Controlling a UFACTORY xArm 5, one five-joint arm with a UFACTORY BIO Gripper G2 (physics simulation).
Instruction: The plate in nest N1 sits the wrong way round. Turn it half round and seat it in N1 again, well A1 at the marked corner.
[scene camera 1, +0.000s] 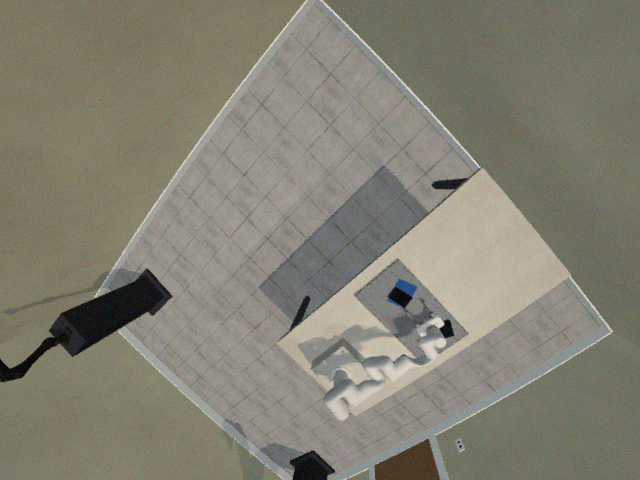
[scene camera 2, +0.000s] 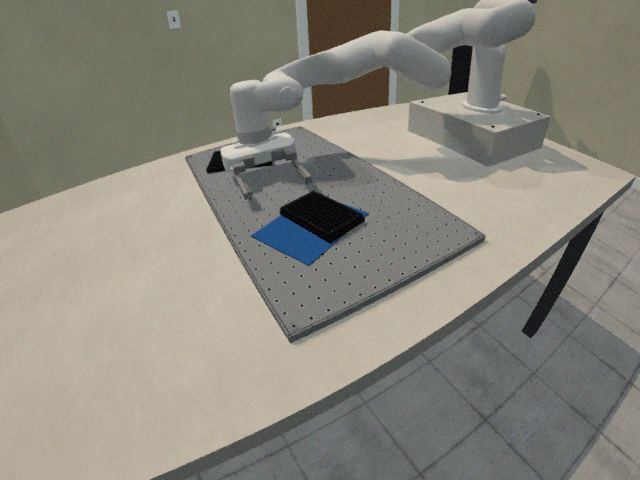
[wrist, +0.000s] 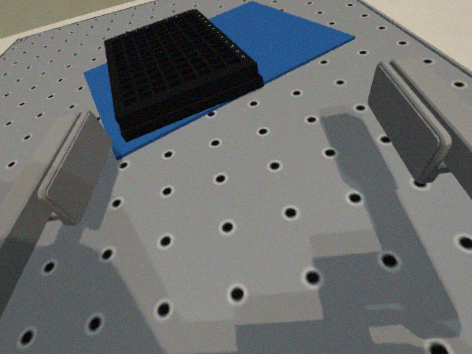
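Note:
A black well plate (scene camera 1: 400, 297) (scene camera 2: 323, 215) (wrist: 180, 65) lies flat on a blue mat (scene camera 1: 408, 285) (scene camera 2: 294, 242) (wrist: 290, 40), covering part of it. A row of small pale marks runs along one edge of the plate in the wrist view. My gripper (scene camera 1: 424, 322) (scene camera 2: 279, 188) (wrist: 240, 145) is partly open and empty, low above the board, beside the plate on the side away from the board's front edge. Another black thing (scene camera 1: 445, 329) (scene camera 2: 214, 161), perhaps nest N1, is at the back of the board, partly hidden by the gripper. The marked corner and A1 cannot be made out.
A grey perforated board (scene camera 1: 374, 291) (scene camera 2: 413, 222) (wrist: 200, 270) lies on the pale table (scene camera 1: 496, 232) (scene camera 2: 129, 289) and bears the mat. The arm's box-shaped base (scene camera 2: 454, 129) stands on the table at the back right of the second scene view.

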